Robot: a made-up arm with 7 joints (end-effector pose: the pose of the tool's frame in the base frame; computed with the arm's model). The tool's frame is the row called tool.
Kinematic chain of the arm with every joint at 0, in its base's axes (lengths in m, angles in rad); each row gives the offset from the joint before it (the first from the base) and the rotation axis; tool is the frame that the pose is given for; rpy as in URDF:
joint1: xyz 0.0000 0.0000 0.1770 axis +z
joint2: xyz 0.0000 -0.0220 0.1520 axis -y
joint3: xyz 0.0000 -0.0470 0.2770 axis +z
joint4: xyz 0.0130 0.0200 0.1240 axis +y
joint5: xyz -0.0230 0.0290 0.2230 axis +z
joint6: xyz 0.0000 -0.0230 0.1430 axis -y
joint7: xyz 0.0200 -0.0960 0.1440 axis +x
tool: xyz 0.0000 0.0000 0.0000 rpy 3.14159 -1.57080 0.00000
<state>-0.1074 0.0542 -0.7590 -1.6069 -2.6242 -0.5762 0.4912</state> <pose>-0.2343 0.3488 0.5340 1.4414 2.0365 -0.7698</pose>
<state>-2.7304 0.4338 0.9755 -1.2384 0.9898 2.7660 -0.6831</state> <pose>0.1284 0.3594 0.7748 1.8235 -1.5204 -1.9782</pose>
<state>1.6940 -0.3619 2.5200 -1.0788 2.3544 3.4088 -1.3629</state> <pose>0.2498 0.2687 0.8258 -1.5498 -0.1183 2.5564</pose>
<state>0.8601 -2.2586 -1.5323 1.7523 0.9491 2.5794 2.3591</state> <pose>0.4574 0.0214 0.1823 -1.4476 0.5471 -1.7875</pose>
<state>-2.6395 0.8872 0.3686 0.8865 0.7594 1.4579 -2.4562</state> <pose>0.2458 0.2344 1.0164 0.2415 0.3108 -0.9587</pose>
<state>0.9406 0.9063 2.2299 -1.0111 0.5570 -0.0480 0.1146</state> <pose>0.0434 -0.5347 0.9848 1.1689 -1.2516 0.1844</pose>
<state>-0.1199 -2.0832 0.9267 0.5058 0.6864 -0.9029 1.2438</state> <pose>0.5554 0.1729 -0.1818 -1.0219 0.2486 2.4339</pose>
